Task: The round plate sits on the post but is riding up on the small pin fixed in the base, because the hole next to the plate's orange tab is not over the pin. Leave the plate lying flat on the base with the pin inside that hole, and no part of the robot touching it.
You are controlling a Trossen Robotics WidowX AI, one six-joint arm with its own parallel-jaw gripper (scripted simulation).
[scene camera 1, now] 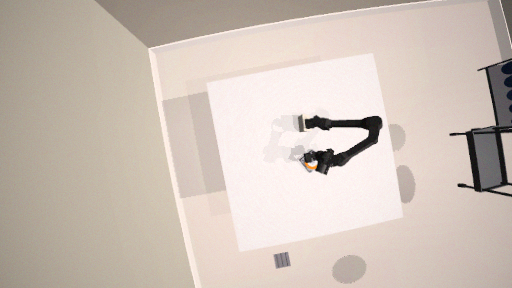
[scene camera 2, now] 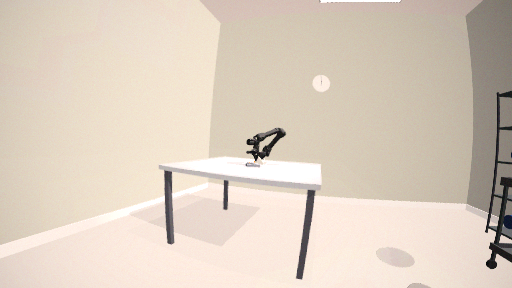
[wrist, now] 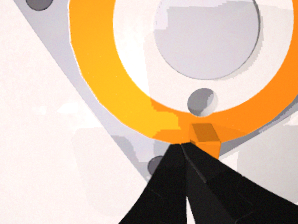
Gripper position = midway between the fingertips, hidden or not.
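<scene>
My gripper (wrist: 180, 152) in view. Grey square base (wrist: 205, 47), same.
</scene>
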